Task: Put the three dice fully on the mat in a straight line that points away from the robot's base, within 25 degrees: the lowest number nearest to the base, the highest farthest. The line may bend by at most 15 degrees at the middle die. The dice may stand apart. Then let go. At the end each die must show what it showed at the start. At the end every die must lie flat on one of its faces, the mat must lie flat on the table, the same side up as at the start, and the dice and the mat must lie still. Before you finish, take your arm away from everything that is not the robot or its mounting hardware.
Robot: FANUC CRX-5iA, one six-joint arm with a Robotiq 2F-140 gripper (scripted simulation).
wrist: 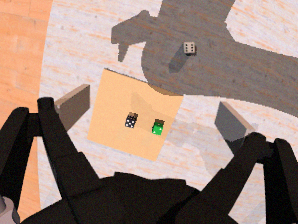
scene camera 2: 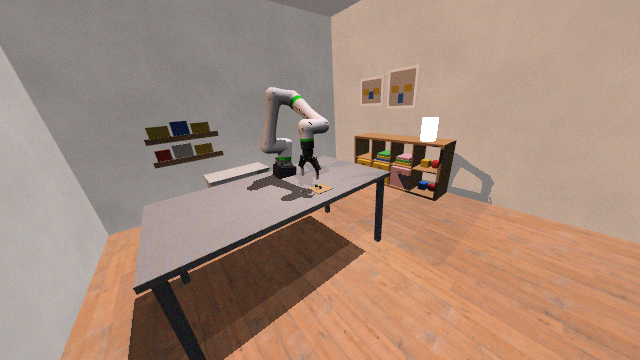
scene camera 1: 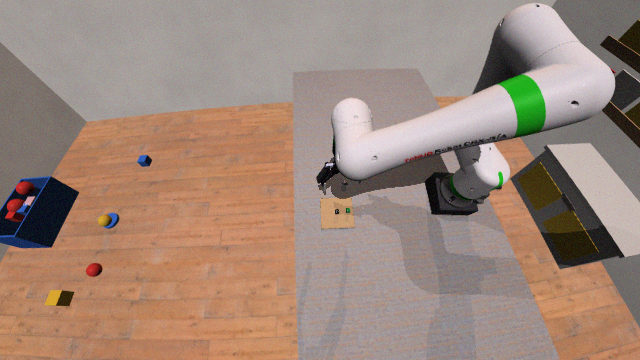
Labels:
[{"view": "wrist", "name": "my gripper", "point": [153, 104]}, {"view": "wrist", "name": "tan mat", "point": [118, 96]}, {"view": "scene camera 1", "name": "tan mat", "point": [329, 220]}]

